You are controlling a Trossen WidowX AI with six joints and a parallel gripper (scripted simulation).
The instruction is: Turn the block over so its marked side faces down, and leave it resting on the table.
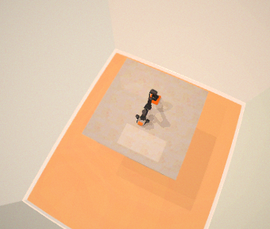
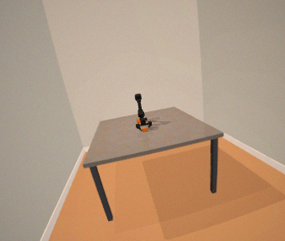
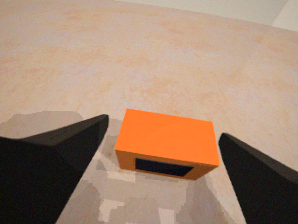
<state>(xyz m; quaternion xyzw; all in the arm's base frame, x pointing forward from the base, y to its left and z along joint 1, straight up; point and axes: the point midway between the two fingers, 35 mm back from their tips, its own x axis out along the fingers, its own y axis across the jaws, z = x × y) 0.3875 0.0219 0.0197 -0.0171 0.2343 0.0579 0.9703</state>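
Now: gripper tip 20 mm past the orange block.
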